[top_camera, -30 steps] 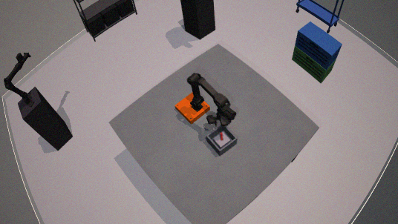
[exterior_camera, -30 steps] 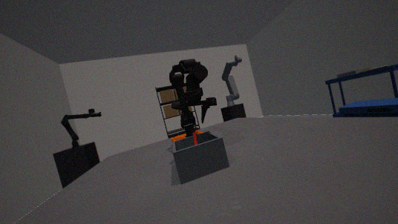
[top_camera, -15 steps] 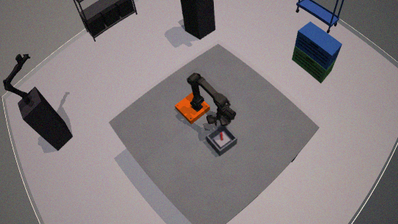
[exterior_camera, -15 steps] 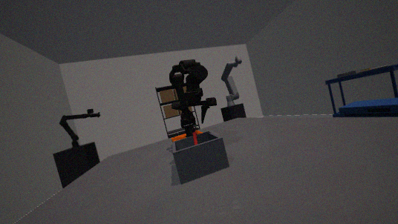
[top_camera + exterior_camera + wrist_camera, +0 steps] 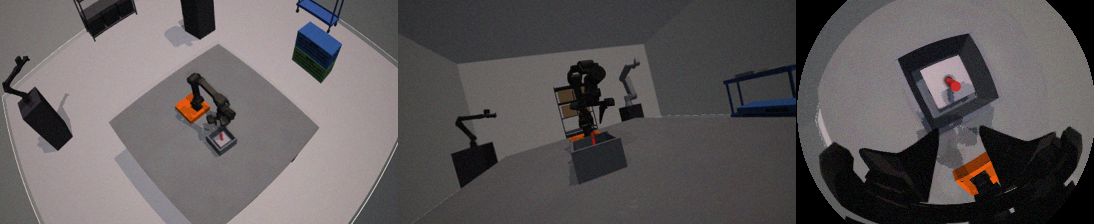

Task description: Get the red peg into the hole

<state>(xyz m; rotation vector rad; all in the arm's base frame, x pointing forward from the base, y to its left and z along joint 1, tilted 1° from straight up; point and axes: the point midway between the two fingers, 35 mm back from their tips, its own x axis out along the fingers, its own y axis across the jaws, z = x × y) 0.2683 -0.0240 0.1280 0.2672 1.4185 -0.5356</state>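
My gripper tip is 50 mm short of the red peg, 40 mm to the left of it and 60 mm above it. From my gripper tip the other things lie so: pale plate: 60 mm ahead, 40 mm to the right, 100 mm below; then grey box: 60 mm ahead, 40 mm to the right, 120 mm below.
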